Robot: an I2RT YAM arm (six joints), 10 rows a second.
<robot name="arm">
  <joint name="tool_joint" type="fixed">
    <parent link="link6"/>
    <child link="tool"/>
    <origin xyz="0 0 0" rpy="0 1.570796 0"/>
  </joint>
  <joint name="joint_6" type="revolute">
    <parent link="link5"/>
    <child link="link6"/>
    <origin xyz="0.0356 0 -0.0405"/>
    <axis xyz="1 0 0"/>
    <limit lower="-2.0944" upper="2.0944"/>
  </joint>
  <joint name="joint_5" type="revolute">
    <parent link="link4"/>
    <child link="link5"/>
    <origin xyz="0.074 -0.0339 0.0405"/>
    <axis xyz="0 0 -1"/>
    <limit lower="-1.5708" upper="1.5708"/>
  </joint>
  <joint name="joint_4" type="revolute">
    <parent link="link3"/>
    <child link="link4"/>
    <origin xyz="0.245 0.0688 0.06"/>
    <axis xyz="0 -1 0"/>
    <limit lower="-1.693" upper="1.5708"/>
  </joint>
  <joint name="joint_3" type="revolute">
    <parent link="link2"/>
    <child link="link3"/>
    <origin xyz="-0.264 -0.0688 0"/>
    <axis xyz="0 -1 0"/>
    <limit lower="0" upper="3.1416"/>
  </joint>
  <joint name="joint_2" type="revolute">
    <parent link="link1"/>
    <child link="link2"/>
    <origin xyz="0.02 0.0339 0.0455"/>
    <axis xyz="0 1 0"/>
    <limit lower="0" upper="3.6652"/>
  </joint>
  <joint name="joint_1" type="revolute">
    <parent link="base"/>
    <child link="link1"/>
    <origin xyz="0 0 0.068"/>
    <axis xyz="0 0 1"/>
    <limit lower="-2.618" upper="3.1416"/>
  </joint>
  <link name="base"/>
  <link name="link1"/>
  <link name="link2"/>
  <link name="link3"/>
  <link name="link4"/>
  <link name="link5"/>
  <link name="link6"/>
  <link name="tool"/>
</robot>
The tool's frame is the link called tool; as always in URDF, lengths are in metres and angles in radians.
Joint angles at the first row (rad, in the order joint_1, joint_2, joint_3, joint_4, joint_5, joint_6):
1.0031, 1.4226, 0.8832, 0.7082, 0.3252, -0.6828
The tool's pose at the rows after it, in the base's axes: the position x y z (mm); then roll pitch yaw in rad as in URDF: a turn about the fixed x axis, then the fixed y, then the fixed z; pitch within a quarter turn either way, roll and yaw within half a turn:
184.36, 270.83, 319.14, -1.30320, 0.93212, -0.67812
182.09, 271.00, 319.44, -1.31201, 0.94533, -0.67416
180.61, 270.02, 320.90, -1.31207, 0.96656, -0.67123
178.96, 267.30, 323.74, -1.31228, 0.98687, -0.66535
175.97, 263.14, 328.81, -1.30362, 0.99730, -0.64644
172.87, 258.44, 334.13, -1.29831, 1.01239, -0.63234
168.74, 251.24, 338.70, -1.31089, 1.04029, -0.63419
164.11, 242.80, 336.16, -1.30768, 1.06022, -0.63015
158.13, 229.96, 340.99, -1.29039, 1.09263, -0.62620
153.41, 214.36, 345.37, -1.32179, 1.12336, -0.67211
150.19, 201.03, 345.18, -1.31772, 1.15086, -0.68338
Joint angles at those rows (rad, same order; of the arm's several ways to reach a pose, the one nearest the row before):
1.0081, 1.4181, 0.8834, 0.7020, 0.3278, -0.6757
1.0140, 1.4114, 0.8828, 0.6874, 0.3249, -0.6605
1.0166, 1.4023, 0.8834, 0.6730, 0.3278, -0.6385
1.0161, 1.3852, 0.8834, 0.6511, 0.3244, -0.6164
1.0162, 1.3590, 0.8826, 0.6276, 0.3144, -0.6042
1.0158, 1.3305, 0.8830, 0.5977, 0.3068, -0.5873
1.0142, 1.2904, 0.8782, 0.5488, 0.3004, -0.5564
1.0123, 1.2516, 0.8427, 0.5424, 0.3000, -0.5354
1.0074, 1.1894, 0.8221, 0.5014, 0.3105, -0.5033
0.9917, 1.1184, 0.8081, 0.4227, 0.3165, -0.4705
0.9733, 1.0623, 0.7805, 0.3894, 0.3160, -0.4416

